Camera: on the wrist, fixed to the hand. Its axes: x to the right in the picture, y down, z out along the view.
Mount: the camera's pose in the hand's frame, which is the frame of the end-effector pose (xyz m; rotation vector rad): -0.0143 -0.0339 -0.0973 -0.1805 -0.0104 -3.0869
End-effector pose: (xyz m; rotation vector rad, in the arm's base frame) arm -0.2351 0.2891 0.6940 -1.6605 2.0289 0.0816
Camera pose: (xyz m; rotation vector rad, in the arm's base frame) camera -0.2356 0.2586 0.7935 -2.4333 -1.8649 -0.6566
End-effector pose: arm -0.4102 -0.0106 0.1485 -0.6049 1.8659 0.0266
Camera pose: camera -0.4775 -0.0639 0.2073 -2.5790 -0.7440 -1.5830
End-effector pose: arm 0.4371 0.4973 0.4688 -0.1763 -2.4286 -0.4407
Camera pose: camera 0.4971 0.4308 0.5216 -2.5733 0.2316 1.0951
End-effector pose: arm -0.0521 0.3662 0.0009 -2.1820 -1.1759 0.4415
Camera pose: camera -0.0280 0.3335 0.0967 1.1830 -2.4626 -0.9482
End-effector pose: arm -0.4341 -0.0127 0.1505 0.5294 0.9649 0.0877
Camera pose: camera -0.5257 -0.0086 0.1014 -1.4987 0.7692 -2.4628
